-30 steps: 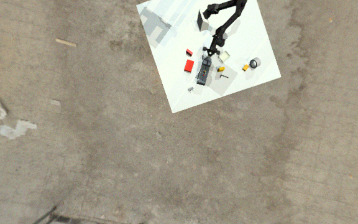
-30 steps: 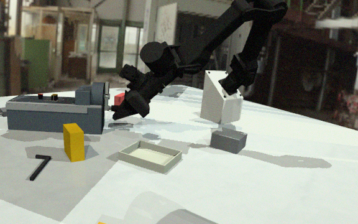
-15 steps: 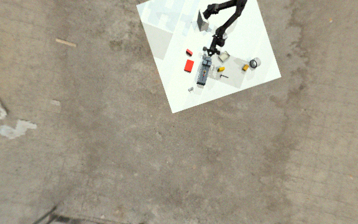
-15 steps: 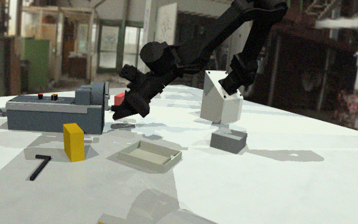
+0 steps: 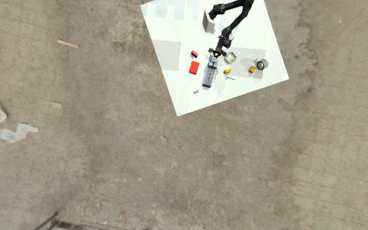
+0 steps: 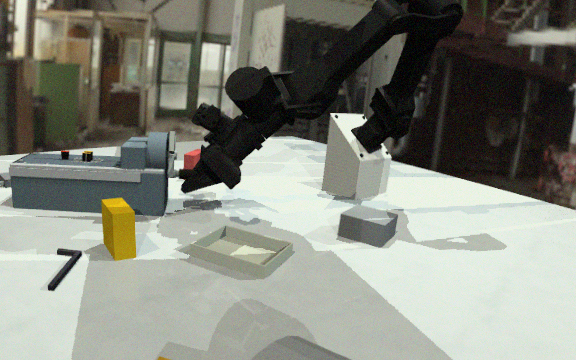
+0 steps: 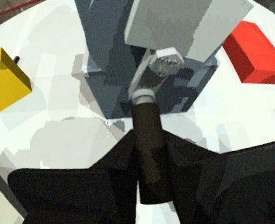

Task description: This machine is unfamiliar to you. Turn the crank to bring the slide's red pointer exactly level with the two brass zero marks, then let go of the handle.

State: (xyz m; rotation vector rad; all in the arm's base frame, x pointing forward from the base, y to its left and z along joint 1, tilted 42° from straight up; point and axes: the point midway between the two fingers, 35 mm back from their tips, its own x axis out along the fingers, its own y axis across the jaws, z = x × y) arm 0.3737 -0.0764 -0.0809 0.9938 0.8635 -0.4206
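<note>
Right now the dark crank handle is 30 mm above my gripper tip, 10 mm to the left of it and 10 mm behind it. Round my gripper tip: red pointer 150 mm ahead, 140 mm to the right, 50 mm above; then shallow grey tray 180 mm to the left, 50 mm ahead, 30 mm below; then yellow block 170 mm ahead, 80 mm to the left.
</note>
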